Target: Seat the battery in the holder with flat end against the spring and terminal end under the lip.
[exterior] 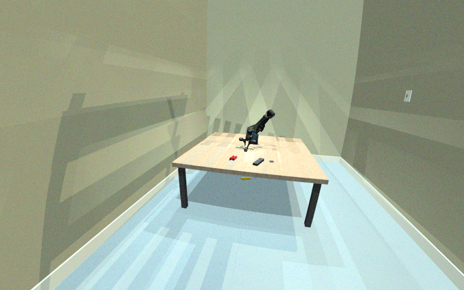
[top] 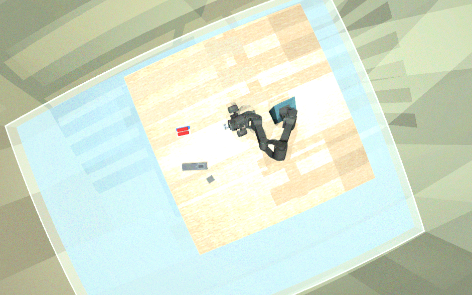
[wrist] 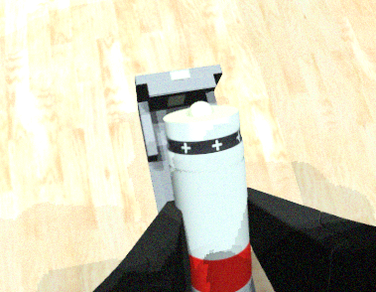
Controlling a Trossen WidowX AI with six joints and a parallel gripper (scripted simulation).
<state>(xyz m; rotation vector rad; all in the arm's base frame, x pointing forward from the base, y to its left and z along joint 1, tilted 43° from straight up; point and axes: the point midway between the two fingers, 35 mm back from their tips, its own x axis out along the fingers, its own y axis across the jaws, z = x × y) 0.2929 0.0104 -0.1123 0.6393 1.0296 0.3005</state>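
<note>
My gripper tip is now 10 mm below the battery. Also, from my gripper tip: dark flat bar (330 mm ahead, 150 mm to the left, 10 mm below); small dark square (270 mm to the left, 270 mm ahead, 30 mm below); yellow object (280 mm ahead, 220 mm below, 80 mm to the left).
</note>
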